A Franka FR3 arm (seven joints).
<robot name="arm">
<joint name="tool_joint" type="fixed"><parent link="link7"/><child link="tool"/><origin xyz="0 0 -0.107" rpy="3.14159 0 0"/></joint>
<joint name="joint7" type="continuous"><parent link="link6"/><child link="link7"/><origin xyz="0.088 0 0"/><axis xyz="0 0 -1"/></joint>
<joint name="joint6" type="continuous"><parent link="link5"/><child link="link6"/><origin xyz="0 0 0"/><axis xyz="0 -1 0"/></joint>
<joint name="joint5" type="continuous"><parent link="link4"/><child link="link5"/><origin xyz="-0.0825 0 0.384"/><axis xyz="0 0 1"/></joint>
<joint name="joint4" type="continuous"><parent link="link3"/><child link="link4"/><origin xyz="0.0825 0 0"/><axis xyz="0 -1 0"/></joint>
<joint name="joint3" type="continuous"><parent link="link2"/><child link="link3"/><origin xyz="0 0 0.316"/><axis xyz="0 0 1"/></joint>
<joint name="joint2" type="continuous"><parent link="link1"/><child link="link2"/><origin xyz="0 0 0"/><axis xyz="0 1 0"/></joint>
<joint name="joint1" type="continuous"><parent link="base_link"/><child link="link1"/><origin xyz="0 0 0.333"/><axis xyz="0 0 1"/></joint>
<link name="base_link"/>
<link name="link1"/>
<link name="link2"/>
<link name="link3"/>
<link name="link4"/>
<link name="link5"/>
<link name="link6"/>
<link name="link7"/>
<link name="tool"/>
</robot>
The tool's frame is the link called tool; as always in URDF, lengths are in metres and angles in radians. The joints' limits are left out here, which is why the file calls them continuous.
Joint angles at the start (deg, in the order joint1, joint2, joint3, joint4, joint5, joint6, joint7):
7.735 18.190 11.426 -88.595 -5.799 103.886 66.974
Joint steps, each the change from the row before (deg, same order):
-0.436 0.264 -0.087 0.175 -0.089 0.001 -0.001
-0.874 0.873 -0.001 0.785 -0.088 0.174 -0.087
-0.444 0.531 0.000 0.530 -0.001 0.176 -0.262
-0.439 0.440 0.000 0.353 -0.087 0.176 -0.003
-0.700 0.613 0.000 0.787 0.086 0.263 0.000
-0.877 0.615 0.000 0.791 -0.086 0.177 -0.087
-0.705 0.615 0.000 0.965 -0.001 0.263 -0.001
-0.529 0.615 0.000 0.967 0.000 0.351 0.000
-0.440 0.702 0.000 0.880 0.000 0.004 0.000
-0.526 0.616 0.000 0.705 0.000 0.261 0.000
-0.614 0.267 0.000 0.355 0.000 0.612 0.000
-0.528 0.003 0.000 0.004 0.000 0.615 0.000
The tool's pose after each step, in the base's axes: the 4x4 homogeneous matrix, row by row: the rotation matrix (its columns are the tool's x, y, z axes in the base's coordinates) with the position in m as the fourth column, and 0 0 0 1 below. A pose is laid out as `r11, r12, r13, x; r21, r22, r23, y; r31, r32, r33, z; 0, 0, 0, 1`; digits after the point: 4 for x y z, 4 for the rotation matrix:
0.6787, -0.7338, -0.0309, 0.6244; -0.7343, -0.6771, -0.0496, 0.1860; 0.0154, 0.0564, -0.9983, 0.4661; 0, 0, 0, 1
0.6683, -0.7433, -0.0305, 0.6315; -0.7438, -0.6668, -0.0472, 0.1769; 0.0148, 0.0542, -0.9984, 0.4631; 0, 0, 0, 1
0.6655, -0.7459, -0.0283, 0.6357; -0.7463, -0.6642, -0.0443, 0.1723; 0.0142, 0.0506, -0.9986, 0.4617; 0, 0, 0, 1
0.6599, -0.7509, -0.0270, 0.6393; -0.7512, -0.6586, -0.0435, 0.1676; 0.0149, 0.0490, -0.9987, 0.4599; 0, 0, 0, 1
0.6496, -0.7600, -0.0211, 0.6450; -0.7601, -0.6487, -0.0377, 0.1602; 0.0150, 0.0405, -0.9991, 0.4598; 0, 0, 0, 1
0.6386, -0.7694, -0.0157, 0.6511; -0.7694, -0.6379, -0.0352, 0.1505; 0.0170, 0.0346, -0.9993, 0.4595; 0, 0, 0, 1
0.6281, -0.7781, -0.0062, 0.6571; -0.7779, -0.6276, -0.0304, 0.1426; 0.0198, 0.0239, -0.9995, 0.4608; 0, 0, 0, 1
0.6197, -0.7848, 0.0051, 0.6627; -0.7845, -0.6196, -0.0254, 0.1367; 0.0231, 0.0117, -0.9997, 0.4623; 0, 0, 0, 1
0.6127, -0.7903, 0.0076, 0.6674; -0.7900, -0.6127, -0.0225, 0.1316; 0.0225, 0.0078, -0.9997, 0.4614; 0, 0, 0, 1
0.6046, -0.7964, 0.0131, 0.6721; -0.7962, -0.6047, -0.0193, 0.1255; 0.0233, 0.0012, -0.9997, 0.4605; 0, 0, 0, 1
0.5955, -0.8030, 0.0247, 0.6759; -0.8029, -0.5959, -0.0159, 0.1185; 0.0274, -0.0103, -0.9996, 0.4613; 0, 0, 0, 1
0.5880, -0.8081, 0.0350, 0.6780; -0.8083, -0.5886, -0.0137, 0.1125; 0.0317, -0.0202, -0.9993, 0.4622; 0, 0, 0, 1

